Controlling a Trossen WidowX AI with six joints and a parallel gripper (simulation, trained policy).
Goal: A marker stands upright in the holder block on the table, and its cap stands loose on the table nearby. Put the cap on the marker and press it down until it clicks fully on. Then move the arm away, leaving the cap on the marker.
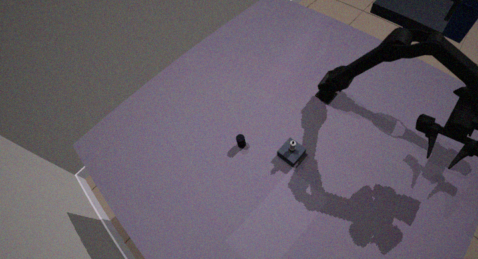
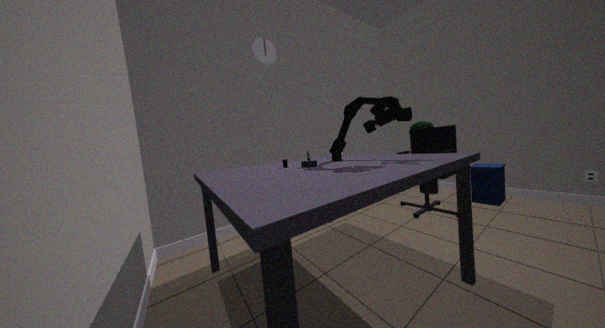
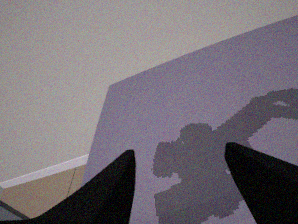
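Right now the dark cap is 50 cm to the right of my gripper tip, 23 cm ahead of it and 17 cm below it. Also, from my gripper tip: grey holder block (35 cm to the right, 18 cm below, 14 cm ahead).
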